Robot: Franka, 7 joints.
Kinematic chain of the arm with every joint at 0, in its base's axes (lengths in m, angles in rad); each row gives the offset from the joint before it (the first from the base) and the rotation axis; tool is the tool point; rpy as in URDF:
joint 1: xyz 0 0 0.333 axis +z
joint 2: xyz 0 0 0 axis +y
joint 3: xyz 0 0 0.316 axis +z
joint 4: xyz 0.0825 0 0 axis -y
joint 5: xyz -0.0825 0 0.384 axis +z
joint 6: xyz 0 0 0 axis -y
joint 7: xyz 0.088 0 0 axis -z
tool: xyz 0 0 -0.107 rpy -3.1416 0 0
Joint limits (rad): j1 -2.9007..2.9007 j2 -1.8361..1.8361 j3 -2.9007..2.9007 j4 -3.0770..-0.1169 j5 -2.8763..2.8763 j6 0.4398..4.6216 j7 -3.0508..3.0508
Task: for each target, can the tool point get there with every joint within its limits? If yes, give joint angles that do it. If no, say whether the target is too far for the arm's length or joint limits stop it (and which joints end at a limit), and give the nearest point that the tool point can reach.
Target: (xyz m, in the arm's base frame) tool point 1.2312 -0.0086 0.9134
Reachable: no: too far | nearest point 0.7760 -0.0054 0.6988 | short by 0.503 m
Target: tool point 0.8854 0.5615 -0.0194
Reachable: no: too far | nearest point 0.6867 0.4355 0.0597 | short by 0.248 m
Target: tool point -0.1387 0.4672 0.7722
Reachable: yes | joints 0.2763 0.8094 2.3119 -1.8649 -2.0216 1.6302 1.6560
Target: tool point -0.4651 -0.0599 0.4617
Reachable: yes | joints -0.9441 0.5962 -2.1908 -2.4038 -1.9074 2.6806 0.5617
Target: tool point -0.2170 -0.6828 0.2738
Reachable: yes | joints -1.2079 1.4048 -0.9603 -1.1902 1.6322 3.7072 0.3548
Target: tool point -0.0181 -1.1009 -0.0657
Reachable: no: too far | nearest point -0.0133 -0.8065 0.0409 | short by 0.313 m
